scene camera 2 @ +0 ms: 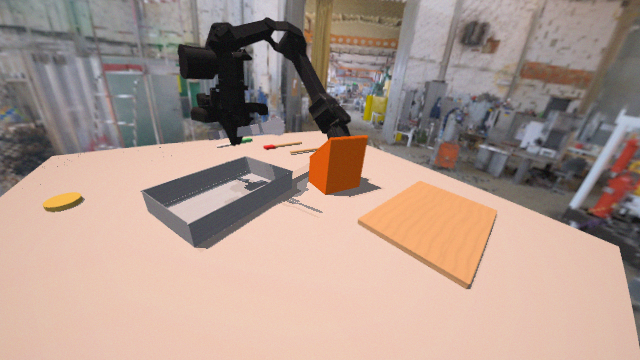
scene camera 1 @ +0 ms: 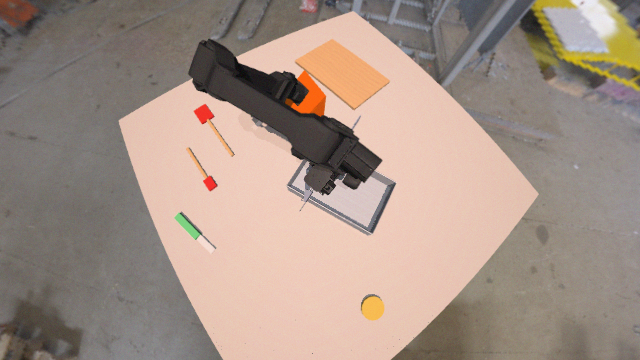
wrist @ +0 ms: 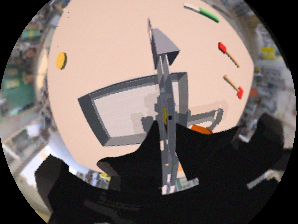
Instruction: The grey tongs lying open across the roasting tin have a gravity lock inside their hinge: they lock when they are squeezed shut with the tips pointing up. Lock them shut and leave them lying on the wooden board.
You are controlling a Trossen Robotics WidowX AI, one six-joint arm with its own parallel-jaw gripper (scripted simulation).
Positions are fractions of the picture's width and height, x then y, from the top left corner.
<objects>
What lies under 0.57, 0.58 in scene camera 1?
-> A grey roasting tin.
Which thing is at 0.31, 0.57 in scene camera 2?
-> A grey roasting tin.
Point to a grey roasting tin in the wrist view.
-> At 0.41, 0.51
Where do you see a wooden board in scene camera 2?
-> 0.70, 0.65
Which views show my gripper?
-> Scene camera 2, scene camera 1 and the wrist view: all of them.
</objects>
